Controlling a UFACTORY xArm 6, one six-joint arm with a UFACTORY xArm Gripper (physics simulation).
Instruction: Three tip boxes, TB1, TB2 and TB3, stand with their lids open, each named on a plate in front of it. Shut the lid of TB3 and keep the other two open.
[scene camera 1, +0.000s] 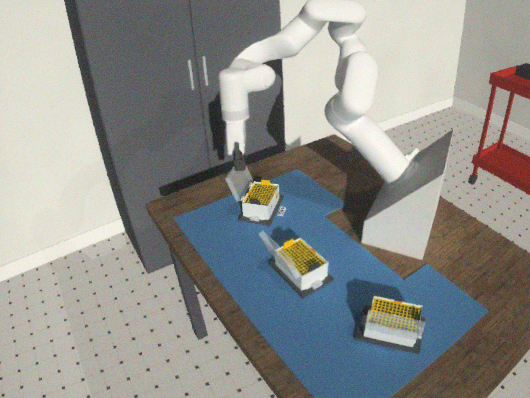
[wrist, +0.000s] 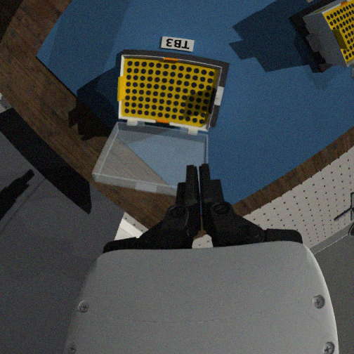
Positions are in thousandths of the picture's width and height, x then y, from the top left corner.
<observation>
I see my gripper (scene camera 1: 454, 426), a clear lid (wrist: 417, 448), a clear lid (scene camera 1: 748, 818) and a box (scene camera 1: 584, 712).
</observation>
